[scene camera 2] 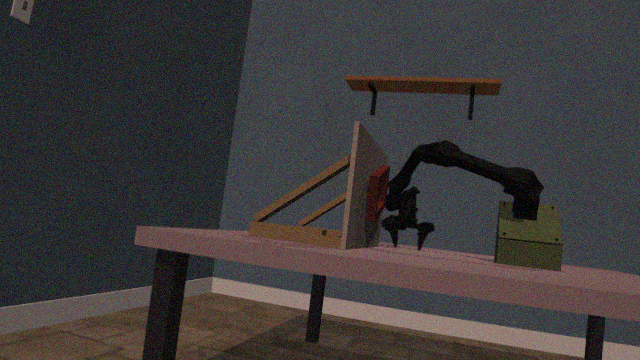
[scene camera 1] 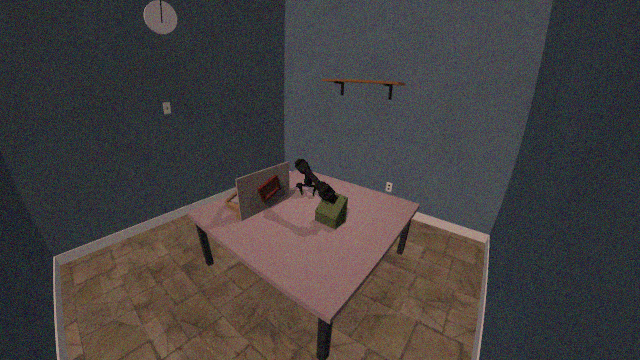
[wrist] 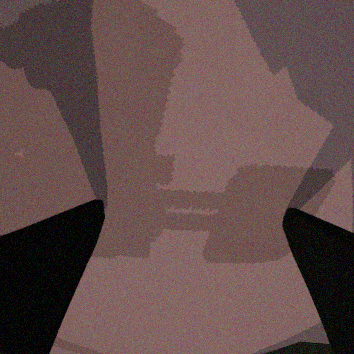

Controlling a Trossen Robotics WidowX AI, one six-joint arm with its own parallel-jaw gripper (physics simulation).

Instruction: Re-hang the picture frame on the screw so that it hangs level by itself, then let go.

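Pixels of known places: gripper, fingertip midpoint: (scene camera 2: 407, 248) (scene camera 1: 307, 195) (wrist: 195, 213); arm's base, origin of the base link: (scene camera 2: 525, 212) (scene camera 1: 332, 198).
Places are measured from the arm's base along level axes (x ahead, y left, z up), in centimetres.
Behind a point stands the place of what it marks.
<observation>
The red picture frame (scene camera 1: 261, 194) @(x 39.3, y 29.0, z -0.9 cm) (scene camera 2: 373, 195) @(x 39.9, y 29.2, z -1.4 cm) is on the arm-side face of the upright grey board (scene camera 1: 248, 195) @(x 41.3, y 38.2, z 0.7 cm) (scene camera 2: 351, 200) @(x 40.7, y 45.4, z -4.3 cm), above the table. In scene camera 1 it looks tilted against the board's top edge, its right side higher. The screw cannot be made out. My gripper (scene camera 1: 307, 194) @(x 36.9, y -13.9, z -15.8 cm) (scene camera 2: 408, 247) @(x 36.9, y -13.9, z -15.8 cm) (wrist: 195, 213) @(x 36.9, y -13.9, z -15.8 cm) is open and empty, fingers pointing down just above the table, in front of the board and apart from the frame. The frame does not show in the wrist view.
Wooden braces (scene camera 2: 300, 189) @(x 55.2, y 43.2, z -2.7 cm) and a wooden base (scene camera 2: 295, 234) @(x 55.0, y 43.2, z -14.1 cm) support the board from behind. The arm stands on a green box (scene camera 1: 330, 212) @(x -3.9, y 6.4, z -6.2 cm) (scene camera 2: 529, 252) @(x -1.4, y 8.4, z -11.8 cm) on the pink table (scene camera 1: 300, 260) @(x -15.2, y 44.0, z -15.9 cm) (scene camera 2: 450, 275) @(x 15.0, y 66.5, z -16.7 cm). A wall shelf (scene camera 1: 365, 81) (scene camera 2: 425, 86) is in the background. Shadows cross the table.
</observation>
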